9 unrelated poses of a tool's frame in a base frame.
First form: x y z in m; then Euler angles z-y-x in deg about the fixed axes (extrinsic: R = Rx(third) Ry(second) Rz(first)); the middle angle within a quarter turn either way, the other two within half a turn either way.
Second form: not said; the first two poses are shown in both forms.
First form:
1: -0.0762 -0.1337 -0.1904 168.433 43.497 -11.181
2: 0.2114 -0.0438 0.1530 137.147 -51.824 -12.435
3: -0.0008 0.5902 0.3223 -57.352 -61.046 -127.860
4: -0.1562 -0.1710 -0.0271 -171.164 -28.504 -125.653
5: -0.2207 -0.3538 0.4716 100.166 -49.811 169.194
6: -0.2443 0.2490 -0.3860 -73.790 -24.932 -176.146
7: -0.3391 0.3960 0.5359 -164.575 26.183 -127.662
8: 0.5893 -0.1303 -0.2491 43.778 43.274 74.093
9: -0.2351 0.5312 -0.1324 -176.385 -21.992 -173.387
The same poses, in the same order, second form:
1: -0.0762 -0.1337 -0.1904 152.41 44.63 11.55
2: 0.2114 -0.0438 0.1530 -27.18 52.87 170.39
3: -0.0008 0.5902 0.3223 -113.13 107.28 156.40
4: -0.1562 -0.1710 -0.0271 117.73 120.81 123.76
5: -0.2207 -0.3538 0.4716 114.19 129.34 -171.00
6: -0.2443 0.2490 -0.3860 -82.87 154.79 171.77
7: -0.3391 0.3960 0.5359 86.62 123.25 58.15
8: 0.5893 -0.1303 -0.2491 122.72 78.49 -45.61
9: -0.2351 0.5312 -0.1324 166.41 157.08 164.08
